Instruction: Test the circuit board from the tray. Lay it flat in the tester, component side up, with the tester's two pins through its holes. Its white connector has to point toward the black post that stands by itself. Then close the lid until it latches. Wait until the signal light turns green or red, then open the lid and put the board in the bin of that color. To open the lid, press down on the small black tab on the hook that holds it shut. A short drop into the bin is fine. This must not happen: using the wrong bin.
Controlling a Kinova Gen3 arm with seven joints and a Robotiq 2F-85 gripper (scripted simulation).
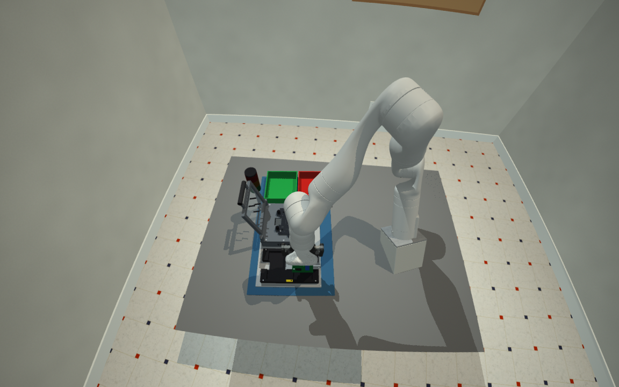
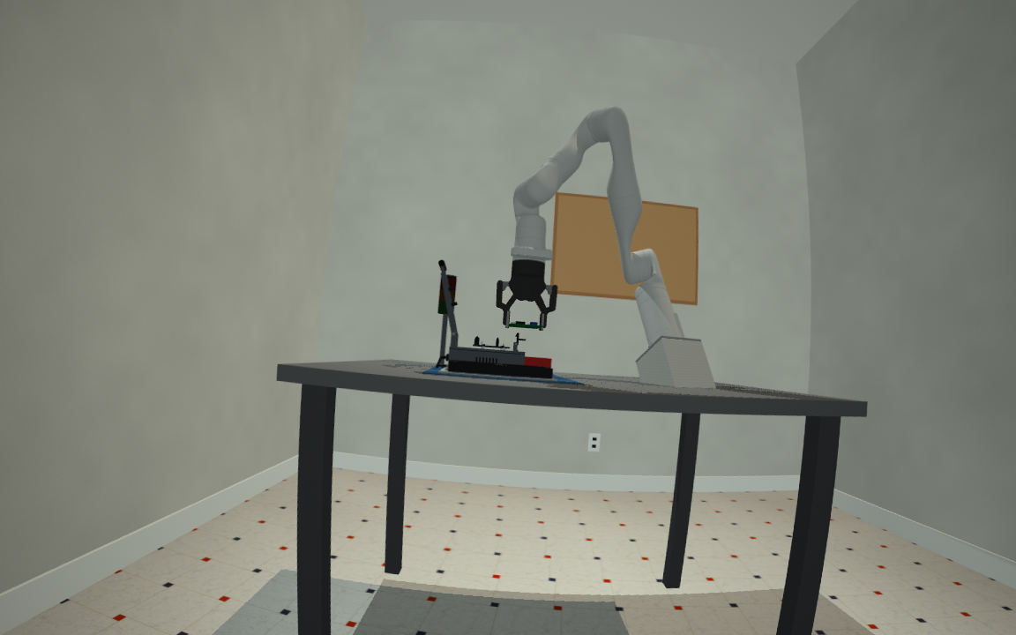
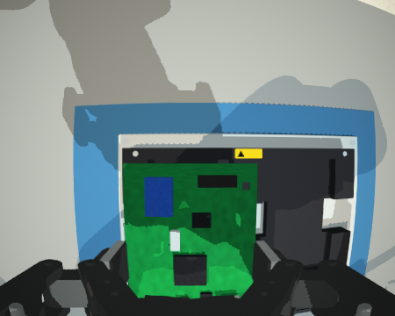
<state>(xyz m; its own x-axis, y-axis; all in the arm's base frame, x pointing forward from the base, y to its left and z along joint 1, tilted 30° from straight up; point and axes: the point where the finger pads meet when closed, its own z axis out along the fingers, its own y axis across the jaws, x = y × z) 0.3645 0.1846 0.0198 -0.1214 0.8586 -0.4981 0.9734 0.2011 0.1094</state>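
The green circuit board lies right at my hand. From my hand the other things lie so: green bin: 35 cm to the right, 15 cm ahead, 11 cm below; then red bin: 37 cm to the right, 11 cm below; then tester lid: 20 cm ahead, 14 cm to the right, 6 cm above.
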